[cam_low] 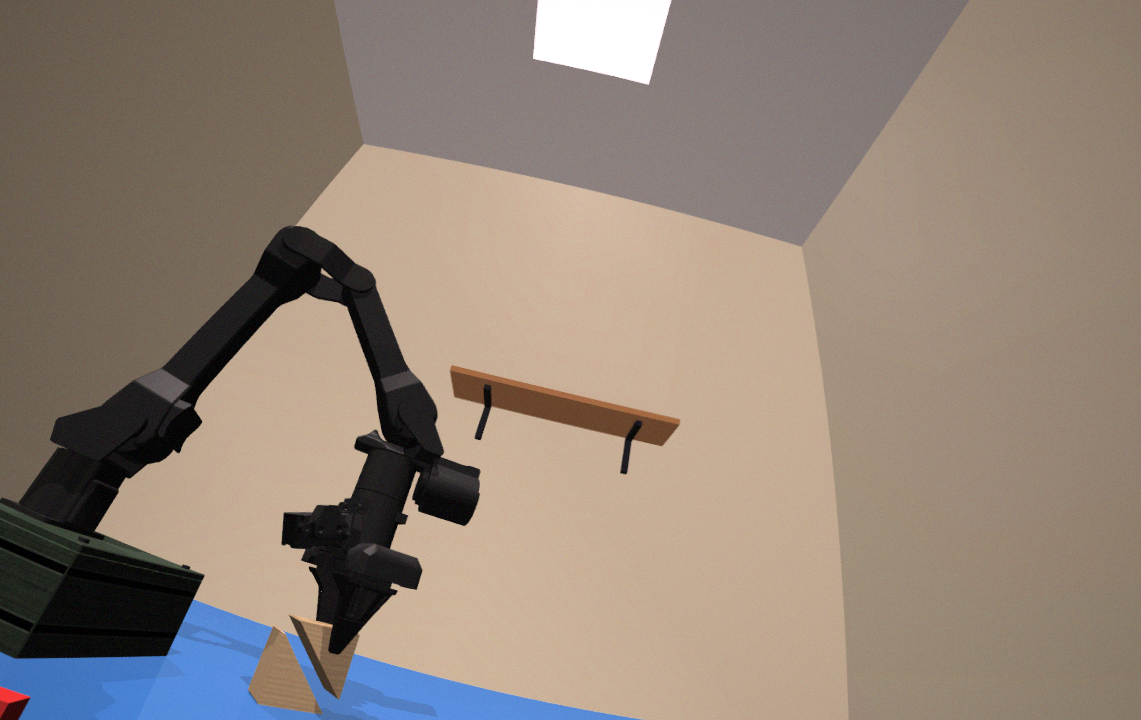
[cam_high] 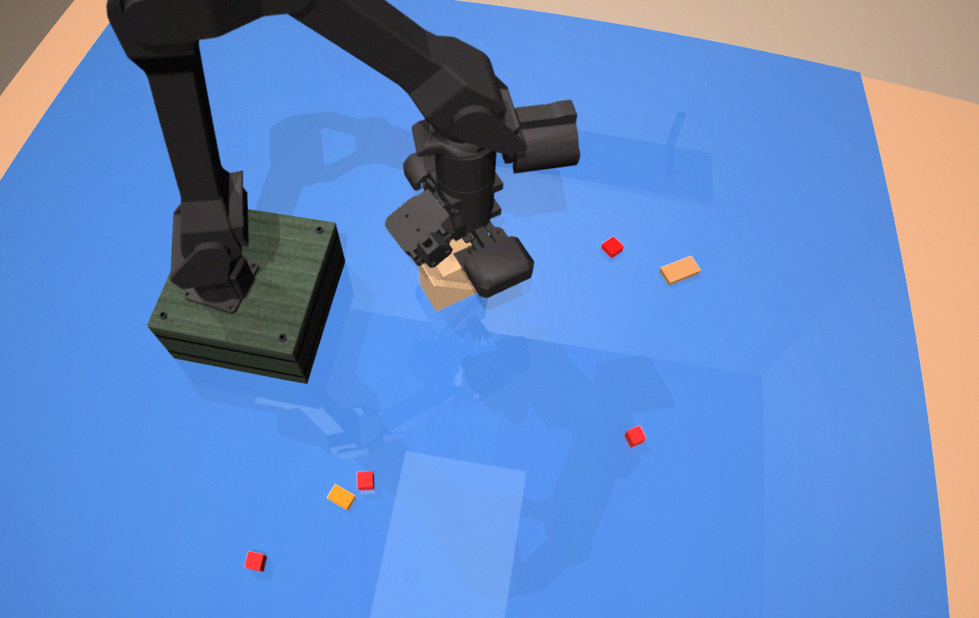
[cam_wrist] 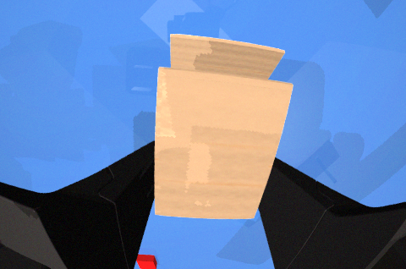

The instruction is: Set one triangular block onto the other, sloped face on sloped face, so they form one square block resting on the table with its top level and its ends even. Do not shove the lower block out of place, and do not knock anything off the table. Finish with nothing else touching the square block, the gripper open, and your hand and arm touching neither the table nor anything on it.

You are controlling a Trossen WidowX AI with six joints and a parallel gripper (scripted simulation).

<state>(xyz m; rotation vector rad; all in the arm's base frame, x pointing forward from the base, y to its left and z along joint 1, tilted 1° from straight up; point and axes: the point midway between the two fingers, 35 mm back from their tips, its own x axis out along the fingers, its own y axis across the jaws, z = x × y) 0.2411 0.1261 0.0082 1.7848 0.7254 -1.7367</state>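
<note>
Now: gripper tip 4 cm above the tan triangular block, 3 cm past it and 2 cm to the left of it.
</note>
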